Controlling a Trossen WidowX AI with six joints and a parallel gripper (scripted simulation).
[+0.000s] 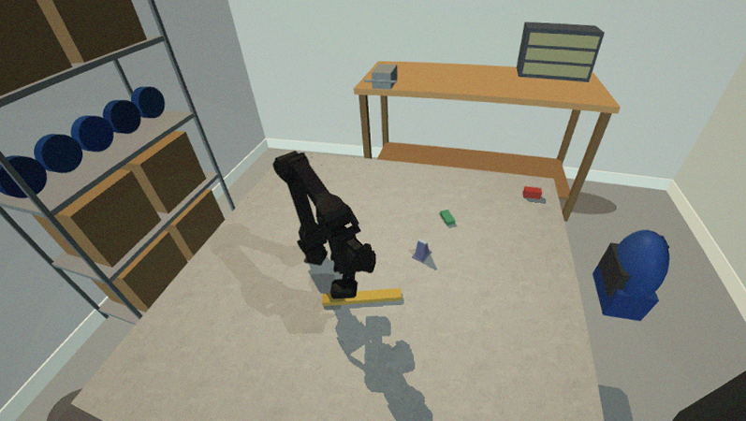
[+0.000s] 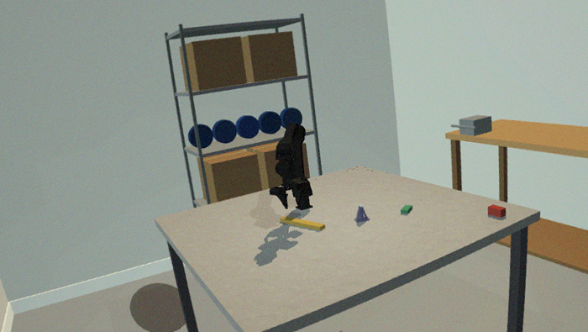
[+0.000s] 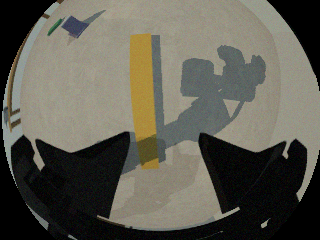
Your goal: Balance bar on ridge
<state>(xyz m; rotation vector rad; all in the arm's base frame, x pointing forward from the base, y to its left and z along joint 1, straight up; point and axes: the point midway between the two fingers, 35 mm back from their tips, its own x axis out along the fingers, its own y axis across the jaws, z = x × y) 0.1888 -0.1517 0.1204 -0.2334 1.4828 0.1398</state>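
Right now the yellow bar is 10 mm ahead of my gripper tip, 30 mm to the left of it and 80 mm below it. From my gripper tip the other things lie so: green block 220 mm ahead, 440 mm to the left, 80 mm below; then red block 550 mm ahead, 650 mm to the left, 70 mm below.
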